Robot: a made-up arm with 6 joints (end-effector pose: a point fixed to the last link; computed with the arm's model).
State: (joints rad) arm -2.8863 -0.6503 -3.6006 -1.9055 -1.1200 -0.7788
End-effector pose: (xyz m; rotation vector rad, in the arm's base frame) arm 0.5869 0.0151 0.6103 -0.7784 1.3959 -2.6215
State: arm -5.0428 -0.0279 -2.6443 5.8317 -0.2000 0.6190
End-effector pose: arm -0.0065 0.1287 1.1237 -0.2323 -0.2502 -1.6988
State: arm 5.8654 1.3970 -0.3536 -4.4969 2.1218 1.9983
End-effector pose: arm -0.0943 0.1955 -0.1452 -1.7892 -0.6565 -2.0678
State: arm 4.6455 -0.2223 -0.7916 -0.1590 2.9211 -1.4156
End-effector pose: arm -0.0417 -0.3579 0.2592 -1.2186 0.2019 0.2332
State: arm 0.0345 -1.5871 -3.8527 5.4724 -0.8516 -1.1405
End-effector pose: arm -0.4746 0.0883 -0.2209 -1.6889 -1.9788 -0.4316
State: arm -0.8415 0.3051 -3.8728 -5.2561 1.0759 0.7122
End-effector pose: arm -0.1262 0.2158 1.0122 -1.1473 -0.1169 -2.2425
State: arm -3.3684 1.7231 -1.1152 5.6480 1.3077 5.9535
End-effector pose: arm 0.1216 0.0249 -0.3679 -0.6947 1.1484 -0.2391
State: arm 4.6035 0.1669 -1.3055 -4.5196 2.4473 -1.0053
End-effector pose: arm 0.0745 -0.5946 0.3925 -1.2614 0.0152 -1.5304
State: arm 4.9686 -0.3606 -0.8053 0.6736 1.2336 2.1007
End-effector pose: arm 0.1926 -0.5428 0.2755 0.6659 2.4714 0.3969
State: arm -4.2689 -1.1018 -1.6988 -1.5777 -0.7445 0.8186
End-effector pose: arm -0.0835 -0.1569 0.9443 0.7522 -0.5204 -1.6454
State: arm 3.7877 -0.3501 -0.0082 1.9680 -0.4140 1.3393
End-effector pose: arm -0.2577 -0.0472 -0.0513 -2.7757 -0.5790 0.4697
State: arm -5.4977 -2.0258 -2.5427 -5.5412 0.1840 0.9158
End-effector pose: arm -0.5919 -0.6557 0.1239 1.1525 -0.6510 -0.6833
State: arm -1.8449 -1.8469 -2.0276 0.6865 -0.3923 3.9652
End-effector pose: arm 0.1341 0.7717 0.5316 -1.0540 -0.1308 -0.2100
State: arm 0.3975 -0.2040 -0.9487 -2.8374 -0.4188 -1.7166
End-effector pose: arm 0.4760 0.2413 0.2371 -1.9489 1.4189 -0.3442
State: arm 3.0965 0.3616 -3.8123 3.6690 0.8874 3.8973
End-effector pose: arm 0.2246 0.0061 1.0335 0.3246 1.1981 1.1575
